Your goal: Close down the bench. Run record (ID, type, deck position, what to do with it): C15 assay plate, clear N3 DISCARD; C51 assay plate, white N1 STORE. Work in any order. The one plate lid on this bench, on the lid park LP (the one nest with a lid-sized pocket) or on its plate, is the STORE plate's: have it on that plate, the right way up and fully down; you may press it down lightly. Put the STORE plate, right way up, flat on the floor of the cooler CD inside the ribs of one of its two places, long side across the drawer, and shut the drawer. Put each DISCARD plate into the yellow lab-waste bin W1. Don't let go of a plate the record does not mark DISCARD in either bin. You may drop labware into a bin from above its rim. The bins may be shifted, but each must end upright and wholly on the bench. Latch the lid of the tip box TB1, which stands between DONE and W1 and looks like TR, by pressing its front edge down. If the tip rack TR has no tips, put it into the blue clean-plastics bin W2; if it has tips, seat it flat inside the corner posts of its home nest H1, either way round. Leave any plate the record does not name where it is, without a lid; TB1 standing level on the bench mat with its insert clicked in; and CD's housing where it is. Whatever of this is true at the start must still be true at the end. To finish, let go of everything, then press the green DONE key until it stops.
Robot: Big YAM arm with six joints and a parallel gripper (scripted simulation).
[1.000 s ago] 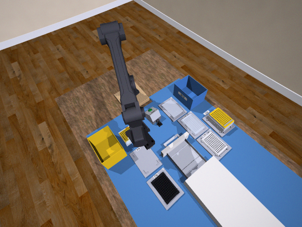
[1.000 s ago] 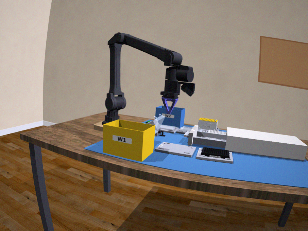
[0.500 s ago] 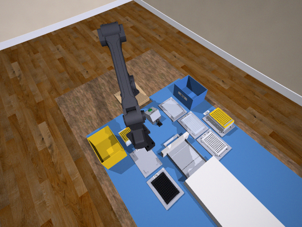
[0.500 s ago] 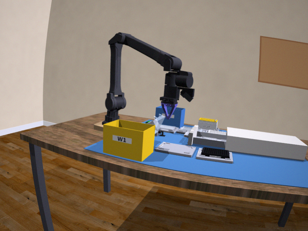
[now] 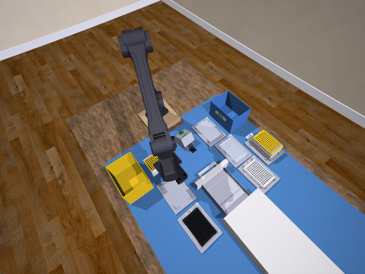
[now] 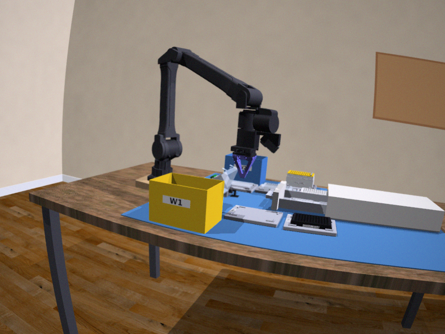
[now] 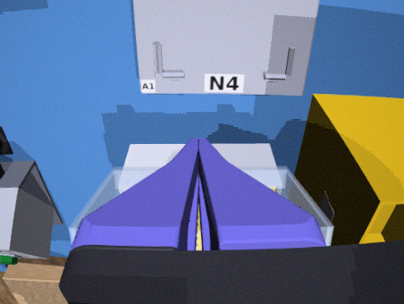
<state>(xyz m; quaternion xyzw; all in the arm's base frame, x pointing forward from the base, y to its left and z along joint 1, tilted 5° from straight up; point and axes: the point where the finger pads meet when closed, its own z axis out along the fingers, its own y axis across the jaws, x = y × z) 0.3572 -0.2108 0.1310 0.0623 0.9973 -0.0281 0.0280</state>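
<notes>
The tip box lid lies 6 cm behind my hand, 3 cm below it and 1 cm to the left of it. Round my hand: nest N4: 12 cm below, 5 cm ahead, 3 cm to the right; then green DONE key: 21 cm to the left, 14 cm behind, 6 cm below; then yellow bin W1: 14 cm to the right, 14 cm behind, 9 cm below.
</notes>
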